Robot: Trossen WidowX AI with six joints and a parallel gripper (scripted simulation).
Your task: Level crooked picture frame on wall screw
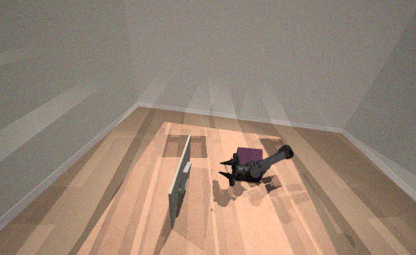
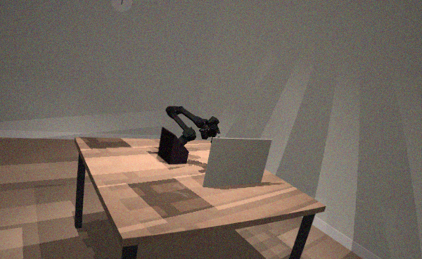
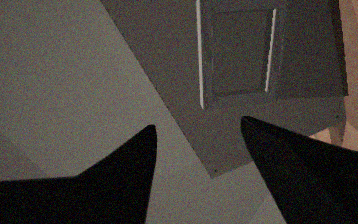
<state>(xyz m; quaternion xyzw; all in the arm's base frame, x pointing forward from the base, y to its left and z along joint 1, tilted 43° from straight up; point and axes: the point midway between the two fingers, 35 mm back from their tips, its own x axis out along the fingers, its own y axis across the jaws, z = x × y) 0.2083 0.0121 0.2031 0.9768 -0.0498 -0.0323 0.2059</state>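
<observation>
My gripper tip is 200 mm short of the picture frame and 90 mm above it. Round my gripper tip: grey wall panel (210 mm ahead, 90 mm below).
</observation>
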